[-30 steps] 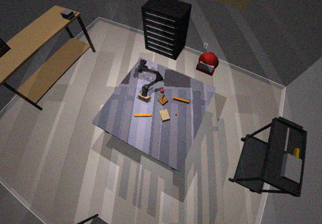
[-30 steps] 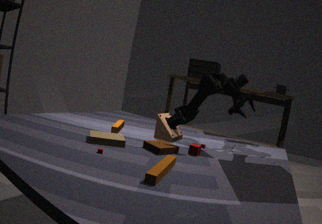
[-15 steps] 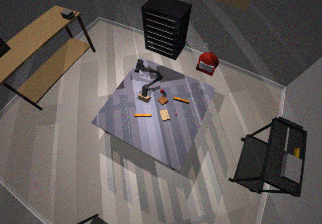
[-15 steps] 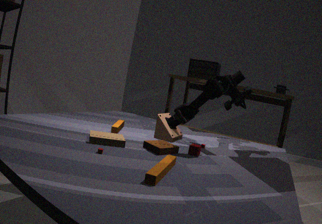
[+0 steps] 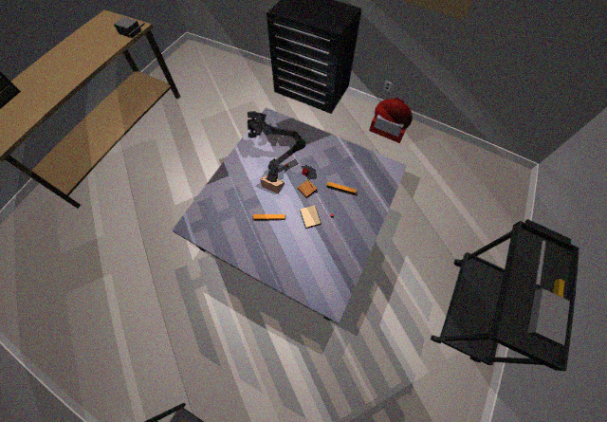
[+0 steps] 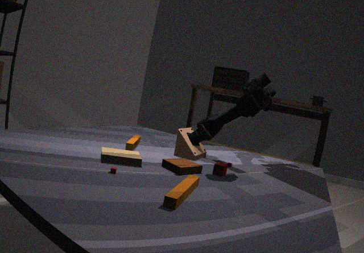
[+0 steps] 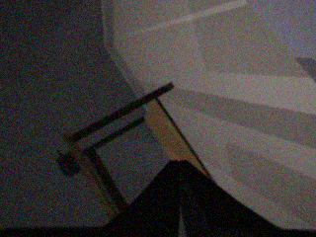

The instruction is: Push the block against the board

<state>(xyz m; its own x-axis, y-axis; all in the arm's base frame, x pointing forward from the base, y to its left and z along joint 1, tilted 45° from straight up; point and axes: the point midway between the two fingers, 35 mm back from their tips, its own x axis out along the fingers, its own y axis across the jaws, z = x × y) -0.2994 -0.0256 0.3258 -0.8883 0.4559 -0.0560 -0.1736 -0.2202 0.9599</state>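
Right now my gripper tip is 600 mm short of the darker brown block, 100 mm to the left of it and 250 mm above it. Round my gripper tip: board 740 mm ahead, 280 mm to the right, 250 mm below.
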